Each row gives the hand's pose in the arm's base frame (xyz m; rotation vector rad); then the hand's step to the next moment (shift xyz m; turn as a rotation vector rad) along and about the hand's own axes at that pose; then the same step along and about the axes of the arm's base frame.
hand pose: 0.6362 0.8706 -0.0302 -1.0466 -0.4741 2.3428
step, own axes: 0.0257 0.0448 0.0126 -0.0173 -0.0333 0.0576
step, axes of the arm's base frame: -0.0384 -0.0219 -0.0295 -0.0235 0.0106 0.0637
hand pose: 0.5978 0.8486 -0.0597 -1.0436 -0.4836 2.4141
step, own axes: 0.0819 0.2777 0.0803 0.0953 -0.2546 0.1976
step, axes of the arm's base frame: -0.1855 -0.1971 -0.1304 -0.1359 0.2367 0.1961
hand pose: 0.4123 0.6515 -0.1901 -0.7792 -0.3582 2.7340
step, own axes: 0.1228 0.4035 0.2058 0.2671 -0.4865 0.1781
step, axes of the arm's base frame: -0.2902 -0.3686 -0.0131 -0.2208 0.5120 0.1699
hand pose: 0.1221 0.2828 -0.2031 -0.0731 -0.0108 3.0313
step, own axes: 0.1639 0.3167 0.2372 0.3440 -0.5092 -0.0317
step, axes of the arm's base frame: -0.2087 -0.2979 0.2260 -0.2845 0.5439 -0.0431
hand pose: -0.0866 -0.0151 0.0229 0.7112 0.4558 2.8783
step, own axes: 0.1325 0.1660 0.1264 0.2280 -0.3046 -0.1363
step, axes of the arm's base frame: -0.0670 -0.0968 0.2173 -0.2453 0.2999 -0.1151
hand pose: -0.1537 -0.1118 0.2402 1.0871 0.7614 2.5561
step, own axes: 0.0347 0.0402 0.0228 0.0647 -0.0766 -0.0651
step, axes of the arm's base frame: -0.0086 -0.0103 0.0562 -0.0892 0.0673 -0.0425
